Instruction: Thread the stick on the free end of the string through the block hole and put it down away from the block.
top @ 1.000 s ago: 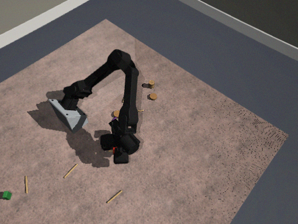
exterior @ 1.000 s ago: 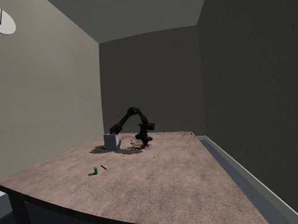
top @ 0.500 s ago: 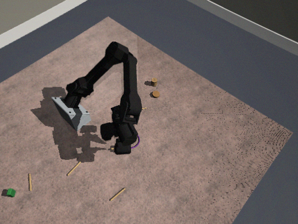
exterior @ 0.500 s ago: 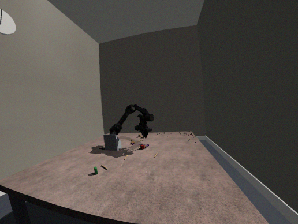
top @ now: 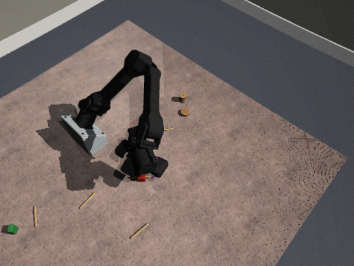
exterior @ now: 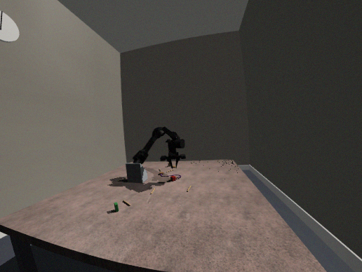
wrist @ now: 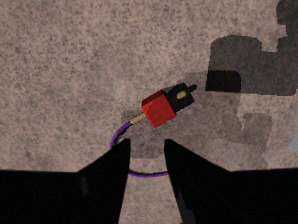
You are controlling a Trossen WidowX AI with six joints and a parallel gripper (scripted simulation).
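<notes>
Right now the small red block is 10 mm behind my gripper tip, 10 mm to the right of it and 80 mm below it. From my gripper tip the other things lie so: thin wooden stick 80 mm below; wooden cylinder 200 mm behind, 380 mm to the left, 70 mm below; round wooden button 170 mm behind, 120 mm to the left, 80 mm below.
</notes>
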